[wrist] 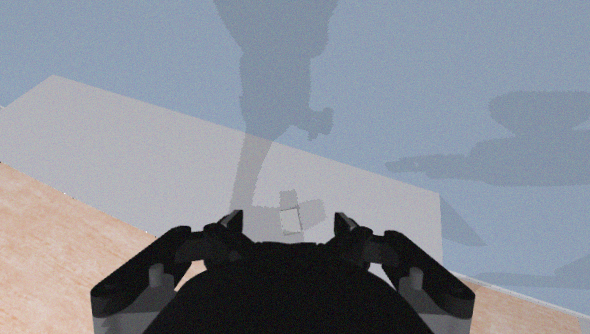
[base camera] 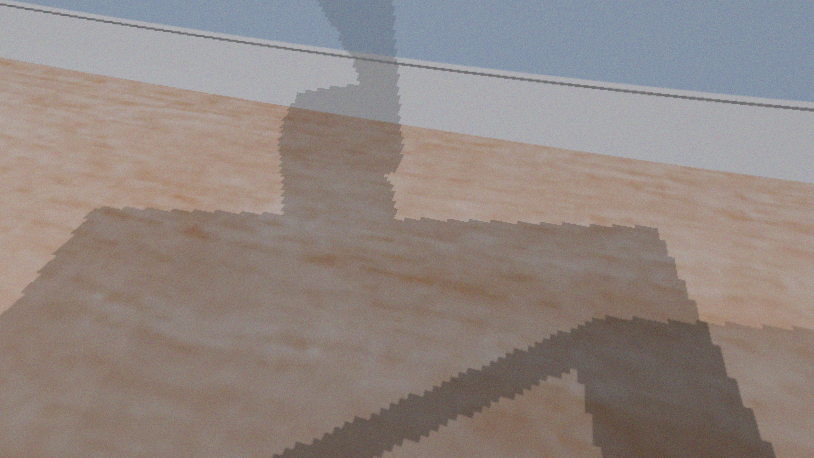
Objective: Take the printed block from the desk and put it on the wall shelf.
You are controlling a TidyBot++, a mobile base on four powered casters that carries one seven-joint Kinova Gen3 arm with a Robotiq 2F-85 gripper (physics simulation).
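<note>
The small pale block (wrist: 290, 221) lies on the light grey wall shelf (wrist: 125, 150) in the wrist view, near the shelf's right part and away from its edges. Any print on it is too faint to make out. My gripper (wrist: 288, 221) is open and empty. Its two black fingertips show left and right of the block, and the block looks small between them, so the gripper is some way above it and apart from it. The desk does not show in either view, and the block and gripper do not show in the base view.
The blue wall (base camera: 626, 39) (wrist: 425, 60) runs along the shelf's far side. The wood-patterned floor (base camera: 170, 159) (wrist: 40, 240) meets a white baseboard (base camera: 512, 108) in the base view. Shadows of the arm and base fall on the wall, shelf and floor.
</note>
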